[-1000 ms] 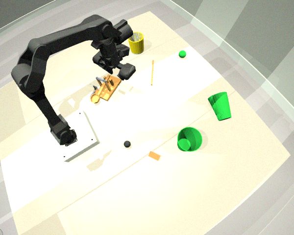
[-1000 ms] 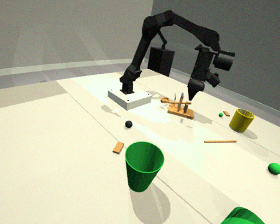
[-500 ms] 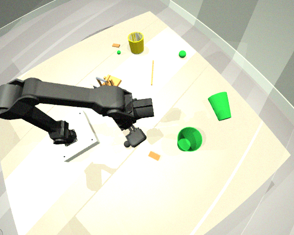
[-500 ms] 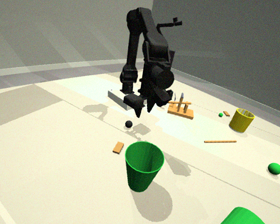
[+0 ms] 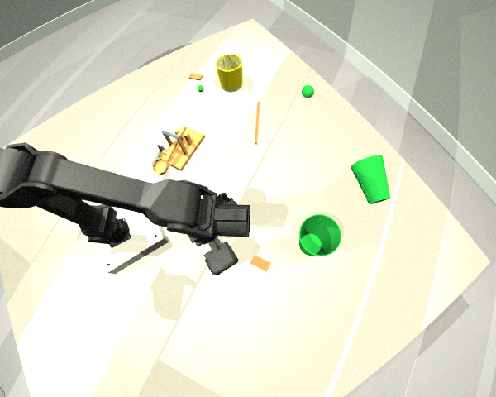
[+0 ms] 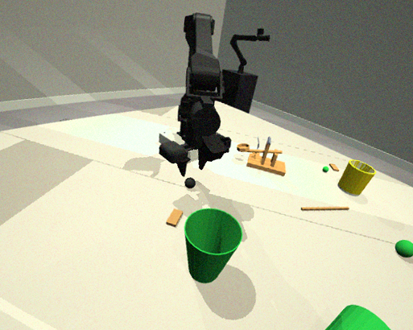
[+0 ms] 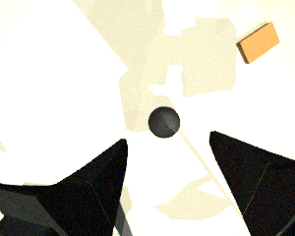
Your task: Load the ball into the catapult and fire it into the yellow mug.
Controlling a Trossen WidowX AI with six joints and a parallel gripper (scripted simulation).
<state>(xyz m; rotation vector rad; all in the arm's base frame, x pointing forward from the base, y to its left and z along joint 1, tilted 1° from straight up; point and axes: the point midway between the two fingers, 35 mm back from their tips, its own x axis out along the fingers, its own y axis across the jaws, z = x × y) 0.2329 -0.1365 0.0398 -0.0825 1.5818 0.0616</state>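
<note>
Now: the black ball 40 mm below my gripper tip. Also, from my gripper tip: wooden catapult: 10 mm behind, 310 mm to the left; then small green ball: 170 mm ahead, 540 mm to the left, 40 mm below; then thin wooden stick: 280 mm ahead, 310 mm to the left, 50 mm below.
</note>
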